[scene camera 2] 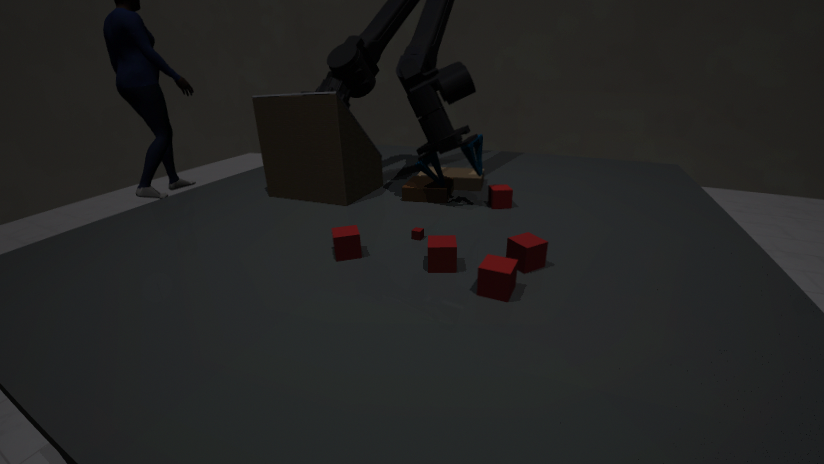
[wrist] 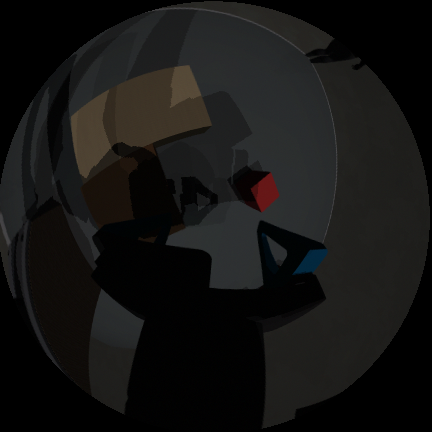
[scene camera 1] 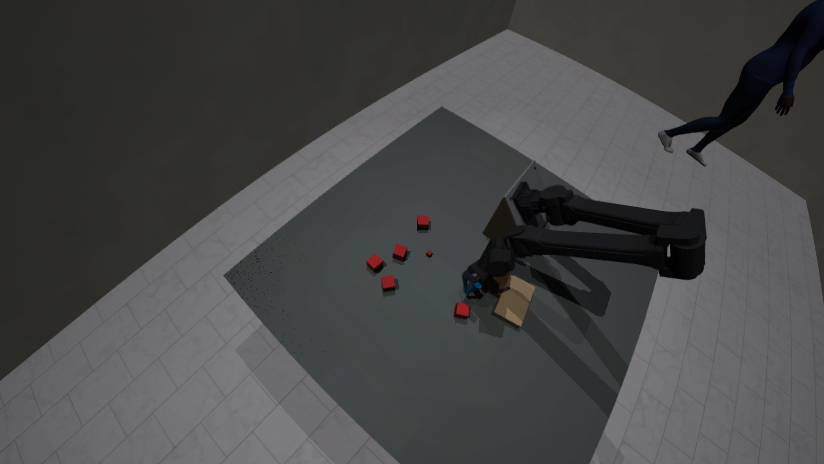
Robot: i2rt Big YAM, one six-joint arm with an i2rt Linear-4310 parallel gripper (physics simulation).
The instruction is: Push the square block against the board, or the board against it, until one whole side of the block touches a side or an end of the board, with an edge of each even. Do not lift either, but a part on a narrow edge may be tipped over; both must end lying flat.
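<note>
The brown square block lies flat, partly hidden by the gripper and in its shadow. The pale tan board lies flat behind it in the wrist view. One side of the block runs along the board's long side, near one end. I cannot tell whether they touch fully or whether their edges are exactly even. My gripper is open and empty, low beside the block. Its left finger in the wrist view overlaps the block's near edge; contact is unclear.
A red cube lies near the gripper and board. Several other red cubes, one tiny, lie farther off. A tall brown box with slanted sides stands by the arm. A person stands beyond.
</note>
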